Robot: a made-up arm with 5 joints. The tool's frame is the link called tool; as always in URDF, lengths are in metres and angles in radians.
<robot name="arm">
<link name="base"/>
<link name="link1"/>
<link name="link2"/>
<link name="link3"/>
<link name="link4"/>
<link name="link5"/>
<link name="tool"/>
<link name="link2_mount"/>
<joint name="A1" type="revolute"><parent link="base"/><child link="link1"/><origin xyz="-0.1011 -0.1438 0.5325"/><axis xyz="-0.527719 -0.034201 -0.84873"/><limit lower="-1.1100" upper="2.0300"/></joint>
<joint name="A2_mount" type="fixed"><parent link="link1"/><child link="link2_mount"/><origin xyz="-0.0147 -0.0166 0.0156"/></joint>
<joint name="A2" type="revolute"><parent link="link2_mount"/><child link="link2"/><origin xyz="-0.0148 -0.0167 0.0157"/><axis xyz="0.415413 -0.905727 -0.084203"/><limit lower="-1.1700" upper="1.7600"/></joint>
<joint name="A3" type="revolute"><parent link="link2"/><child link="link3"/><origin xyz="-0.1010 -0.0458 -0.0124"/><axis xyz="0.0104 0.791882 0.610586"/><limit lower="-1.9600" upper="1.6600"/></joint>
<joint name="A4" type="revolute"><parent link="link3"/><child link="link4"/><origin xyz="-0.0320 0.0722 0.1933"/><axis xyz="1 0 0"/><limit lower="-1.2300" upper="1.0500"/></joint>
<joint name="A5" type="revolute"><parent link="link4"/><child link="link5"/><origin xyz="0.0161 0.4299 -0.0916"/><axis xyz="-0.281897 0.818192 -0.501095"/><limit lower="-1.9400" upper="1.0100"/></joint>
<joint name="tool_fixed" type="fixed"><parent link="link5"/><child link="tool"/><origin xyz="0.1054 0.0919 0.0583" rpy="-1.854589 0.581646 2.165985"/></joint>
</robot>
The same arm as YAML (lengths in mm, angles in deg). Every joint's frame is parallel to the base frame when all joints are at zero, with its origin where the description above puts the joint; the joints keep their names.
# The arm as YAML. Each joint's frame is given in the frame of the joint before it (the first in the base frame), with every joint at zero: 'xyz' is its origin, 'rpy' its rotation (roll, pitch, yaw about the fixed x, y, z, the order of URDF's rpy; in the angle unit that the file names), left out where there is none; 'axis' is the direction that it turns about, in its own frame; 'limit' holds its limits. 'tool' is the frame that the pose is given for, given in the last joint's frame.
units:
  length: mm
  angle: deg
joints:
  - name: A1
    type: revolute
    origin:
      xyz: [-101.1, -143.8, 532.5]
    axis: [-0.527719, -0.034201, -0.84873]
    limit:
      lower: -63.6
      upper: 116.31
  - name: A2
    type: revolute
    origin:
      xyz: [-29.5, -33.3, 31.3]
    axis: [0.415413, -0.905727, -0.084203]
    limit:
      lower: -67.04
      upper: 100.84
  - name: A3
    type: revolute
    origin:
      xyz: [-101.0, -45.8, -12.4]
    axis: [0.0104, 0.791882, 0.610586]
    limit:
      lower: -112.3
      upper: 95.11
  - name: A4
    type: revolute
    origin:
      xyz: [-32.0, 72.2, 193.3]
    axis: [1.0, 0.0, 0.0]
    limit:
      lower: -70.47
      upper: 60.16
  - name: A5
    type: revolute
    origin:
      xyz: [16.1, 429.9, -91.6]
    axis: [-0.281897, 0.818192, -0.501095]
    limit:
      lower: -111.15
      upper: 57.87
tool:
  origin:
    xyz: [105.4, 91.9, 58.3]
    rpy: [-106.26, 33.33, 124.1]

